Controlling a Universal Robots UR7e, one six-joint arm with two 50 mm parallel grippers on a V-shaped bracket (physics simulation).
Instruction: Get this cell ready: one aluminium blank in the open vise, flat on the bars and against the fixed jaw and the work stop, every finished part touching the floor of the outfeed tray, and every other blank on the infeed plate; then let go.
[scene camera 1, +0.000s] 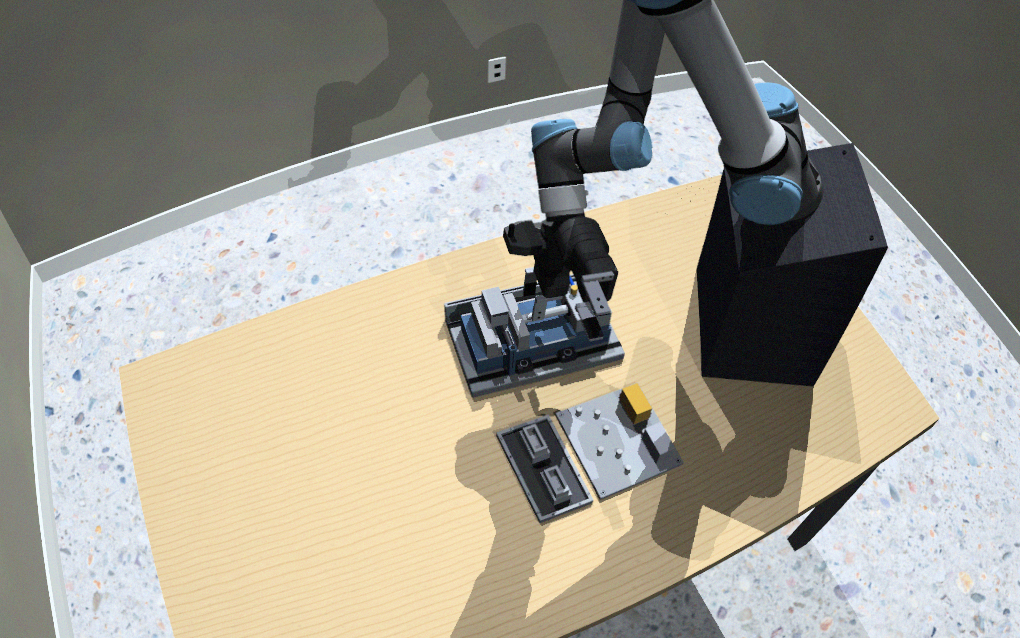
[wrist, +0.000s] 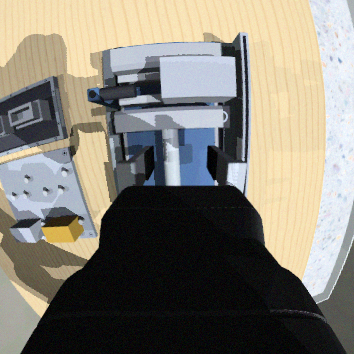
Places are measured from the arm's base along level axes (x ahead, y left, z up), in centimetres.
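Pixels of known places: hand, its tool point: (scene camera 1: 534, 300) (wrist: 180, 160).
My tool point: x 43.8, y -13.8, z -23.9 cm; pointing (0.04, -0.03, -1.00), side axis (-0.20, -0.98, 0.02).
Ahead of a thing's pixels: the offset from my tool point to its top centre. "pt": to the spot under its first point.
An aluminium blank {dx +6.5, dy -2.8, dz +0.2 cm} (scene camera 1: 496, 306) (wrist: 197, 77) stands between the fixed jaw (scene camera 1: 485, 335) (wrist: 135, 59) and the moving jaw (scene camera 1: 519, 323) (wrist: 145, 120) of the vise {dx -0.4, dy +0.5, dz -1.4 cm} (scene camera 1: 552, 372) (wrist: 200, 145). The work stop's dark rod {dx +7.3, dy +4.4, dz -1.7 cm} (wrist: 117, 92) reaches its side; its underside is hidden. My gripper (scene camera 1: 564, 317) (wrist: 180, 162) is open and empty over the vise bed, behind the moving jaw. Two pocketed finished parts {pt dx +10.9, dy +21.9, dz -8.7 cm} (scene camera 1: 534, 442) {pt dx +11.4, dy +30.8, dz -8.7 cm} (scene camera 1: 556, 483) are in the outfeed tray (scene camera 1: 565, 511) (wrist: 61, 107); their contact with its floor cannot be judged. A grey blank {dx -8.6, dy +32.2, dz -7.0 cm} (scene camera 1: 658, 443) (wrist: 26, 231) stands on the infeed plate {dx -3.8, dy +27.3, dz -10.5 cm} (scene camera 1: 645, 472) (wrist: 75, 200).
A yellow block {dx -9.2, dy +23.1, dz -7.0 cm} (scene camera 1: 635, 402) (wrist: 62, 232) stands beside the grey blank. Several short pegs rise from the infeed plate. Fittings {dx -8.3, dy +0.2, dz -0.3 cm} (scene camera 1: 573, 287) in blue and yellow sit on the vise's end block near my fingers. A raised wall (wrist: 244, 100) runs along one side of the vise.
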